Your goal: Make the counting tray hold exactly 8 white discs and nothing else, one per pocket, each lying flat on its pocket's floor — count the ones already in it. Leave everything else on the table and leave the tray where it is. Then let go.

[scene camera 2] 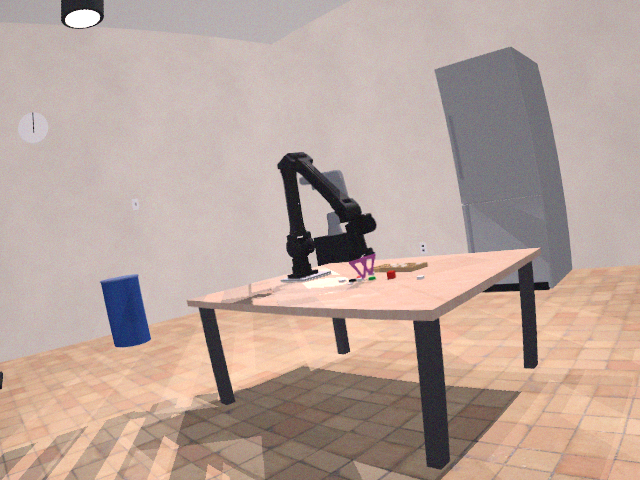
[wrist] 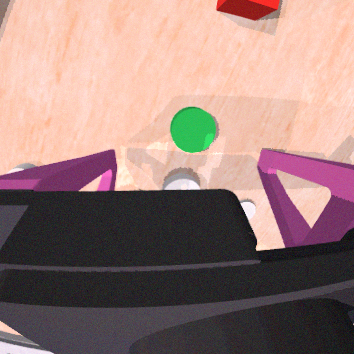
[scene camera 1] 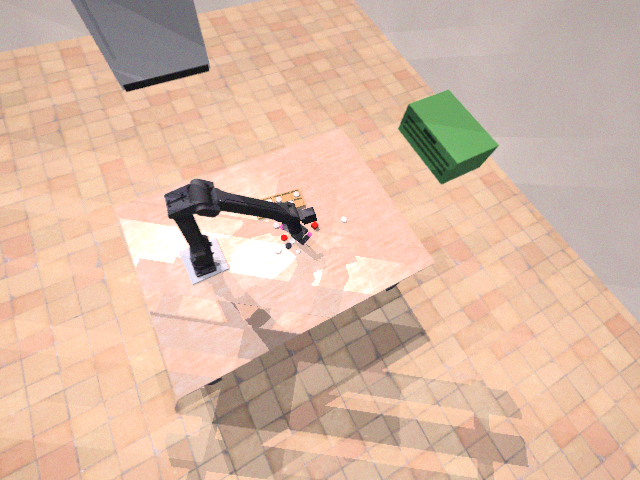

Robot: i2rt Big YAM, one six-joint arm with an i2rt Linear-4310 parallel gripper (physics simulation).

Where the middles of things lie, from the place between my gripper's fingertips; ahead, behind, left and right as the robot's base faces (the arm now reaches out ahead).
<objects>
Now: the green disc (wrist: 192, 129) 20 mm ahead of my hand, 10 mm to the left of it and 10 mm below it.
</objects>
